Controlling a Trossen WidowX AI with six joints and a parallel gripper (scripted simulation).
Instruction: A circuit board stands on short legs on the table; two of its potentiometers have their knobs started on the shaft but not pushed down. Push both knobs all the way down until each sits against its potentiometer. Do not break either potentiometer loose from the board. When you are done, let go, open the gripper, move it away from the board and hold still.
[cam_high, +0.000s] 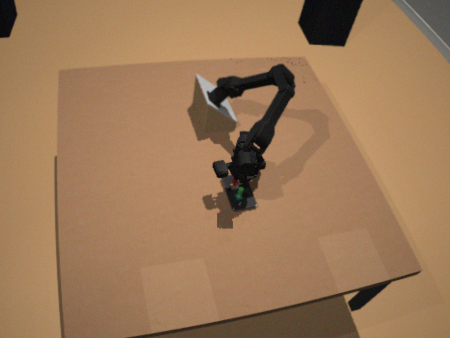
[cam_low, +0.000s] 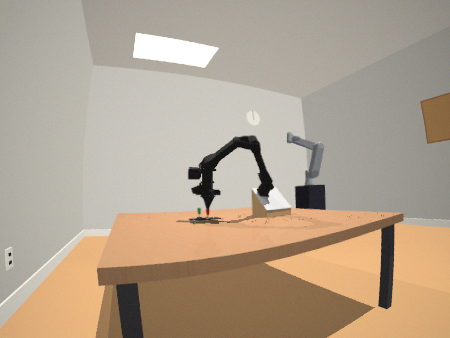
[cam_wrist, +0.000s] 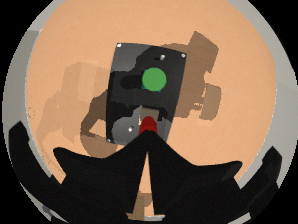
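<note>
The green knob lies 5 cm ahead of my gripper tip, 1 cm to the left of it and 1 cm below it. Also, from my gripper tip: red knob: 2 cm below.
</note>
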